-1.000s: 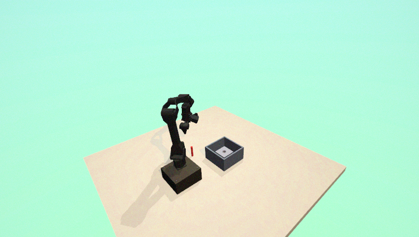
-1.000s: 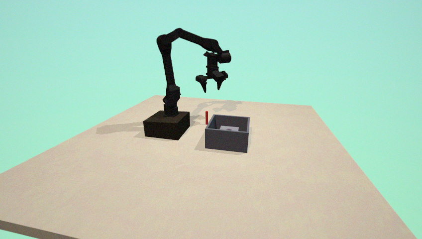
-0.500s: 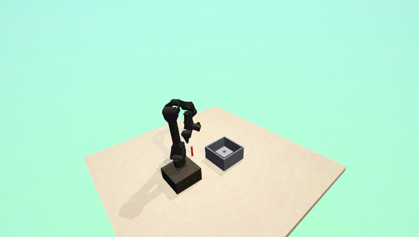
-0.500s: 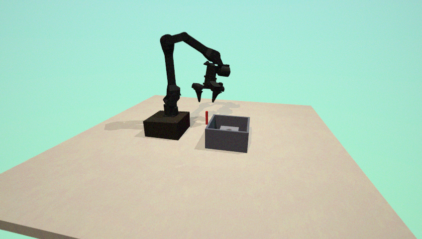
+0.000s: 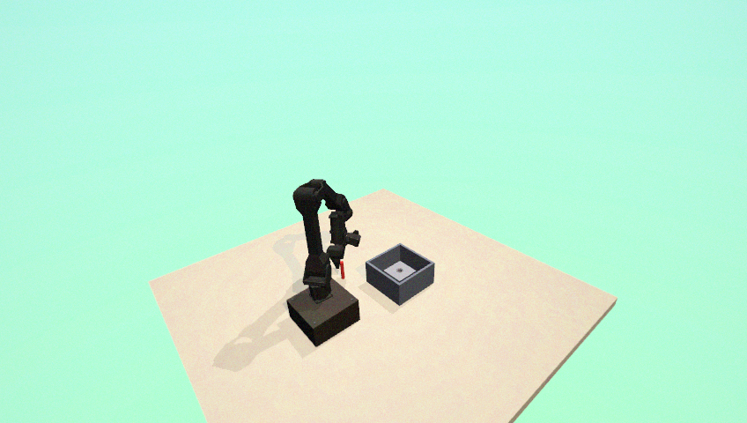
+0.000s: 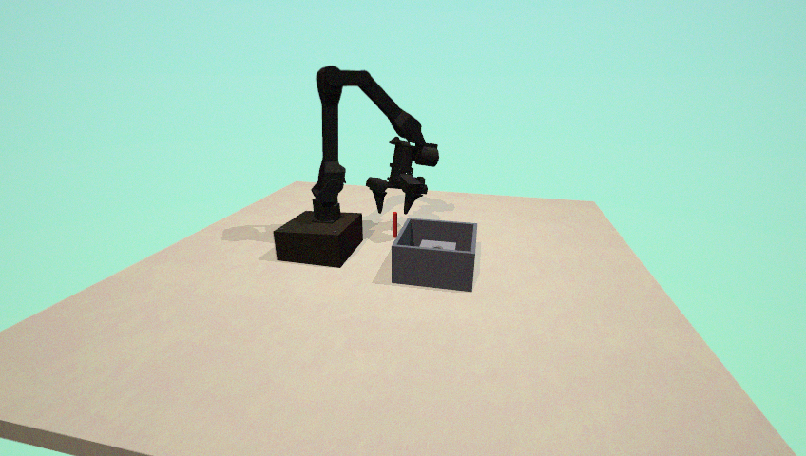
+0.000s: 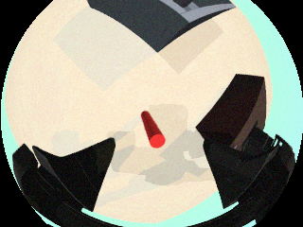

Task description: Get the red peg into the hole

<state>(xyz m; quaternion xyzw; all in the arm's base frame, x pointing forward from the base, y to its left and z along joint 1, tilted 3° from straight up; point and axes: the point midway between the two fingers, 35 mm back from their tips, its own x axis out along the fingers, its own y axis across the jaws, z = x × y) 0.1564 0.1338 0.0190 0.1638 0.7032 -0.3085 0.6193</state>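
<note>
Now: gripper tip 1 cm short of the red peg and 4 cm above it. Also, from my gripper tip: grey box (17 cm ahead, 16 cm to the right, 5 cm below); then light plate (17 cm ahead, 16 cm to the right, 3 cm below).
</note>
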